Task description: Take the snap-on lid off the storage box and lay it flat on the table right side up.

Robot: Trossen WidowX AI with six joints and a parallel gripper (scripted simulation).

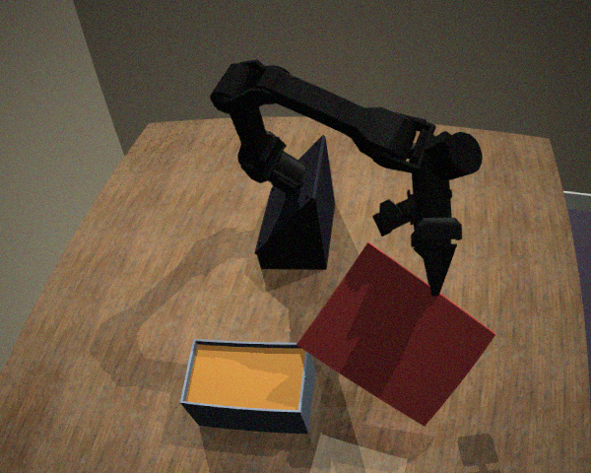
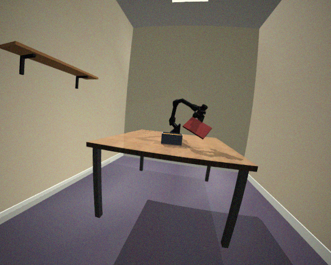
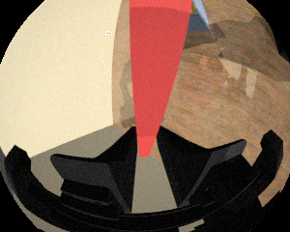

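Right now my gripper tip is 5 cm short of the red lid, 4 cm to the left of it and 4 cm above it. Round my gripper tip: storage box 11 cm ahead, 28 cm to the right, 18 cm below.
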